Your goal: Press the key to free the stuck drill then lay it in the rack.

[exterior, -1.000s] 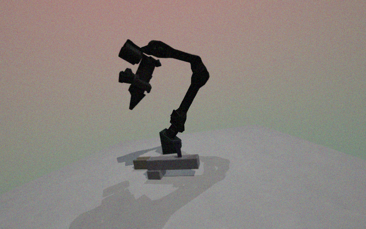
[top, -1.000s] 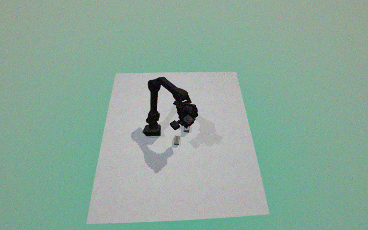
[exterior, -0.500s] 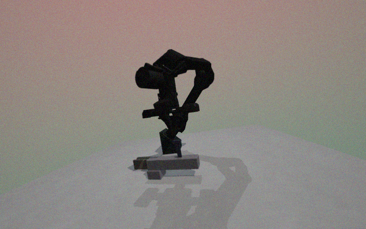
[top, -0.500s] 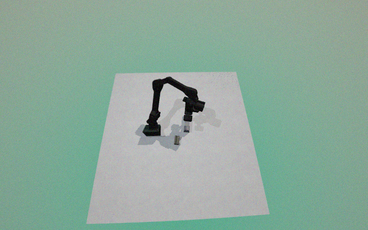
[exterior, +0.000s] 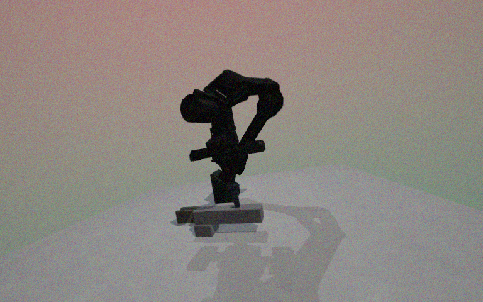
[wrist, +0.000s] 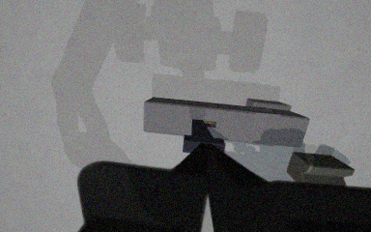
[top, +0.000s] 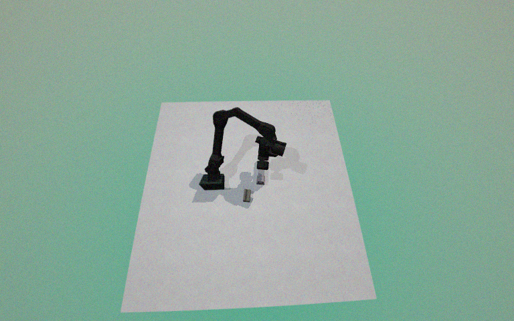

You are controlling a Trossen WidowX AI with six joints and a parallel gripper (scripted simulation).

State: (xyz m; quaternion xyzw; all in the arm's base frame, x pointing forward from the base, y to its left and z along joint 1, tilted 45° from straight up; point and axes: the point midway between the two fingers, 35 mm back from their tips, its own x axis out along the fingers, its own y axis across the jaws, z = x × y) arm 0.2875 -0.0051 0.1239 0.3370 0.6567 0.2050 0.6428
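Now: the dark key 3 cm below my gripper tip. The rest, counted from my gripper tip: rack: 11 cm behind, 18 cm to the right, 11 cm below; then grey housing block: 1 cm behind, 3 cm to the right, 9 cm below; then drill: 1 cm behind, 5 cm to the right, 8 cm below.
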